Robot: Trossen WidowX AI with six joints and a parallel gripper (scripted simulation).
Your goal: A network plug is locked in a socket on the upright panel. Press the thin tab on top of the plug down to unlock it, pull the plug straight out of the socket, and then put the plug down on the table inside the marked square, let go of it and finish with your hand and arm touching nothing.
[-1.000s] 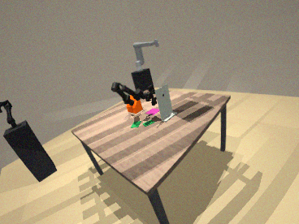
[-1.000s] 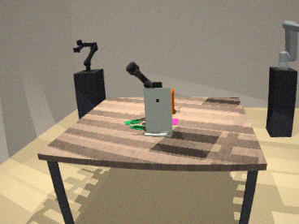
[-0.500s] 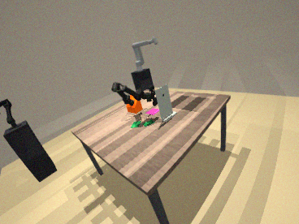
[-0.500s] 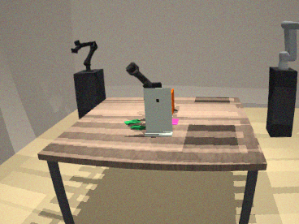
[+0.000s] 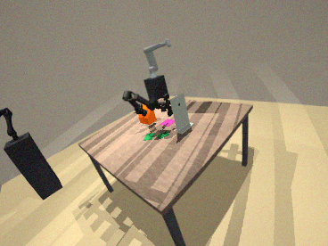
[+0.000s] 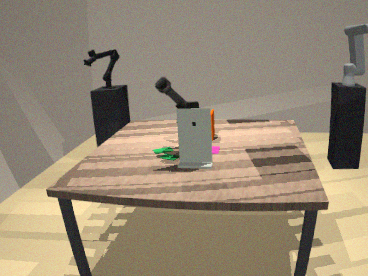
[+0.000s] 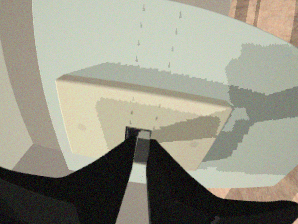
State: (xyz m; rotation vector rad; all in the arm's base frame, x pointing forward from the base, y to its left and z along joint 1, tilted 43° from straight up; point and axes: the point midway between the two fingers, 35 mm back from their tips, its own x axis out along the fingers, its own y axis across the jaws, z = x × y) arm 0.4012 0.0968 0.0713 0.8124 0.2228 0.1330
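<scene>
Right now my gripper tip is 20 cm past the magenta square, 4 cm to the right of it and 21 cm above it. From my gripper tip the other things lie so: pale plug: 1 cm ahead; then upright panel: 2 cm ahead, 8 cm below.
</scene>
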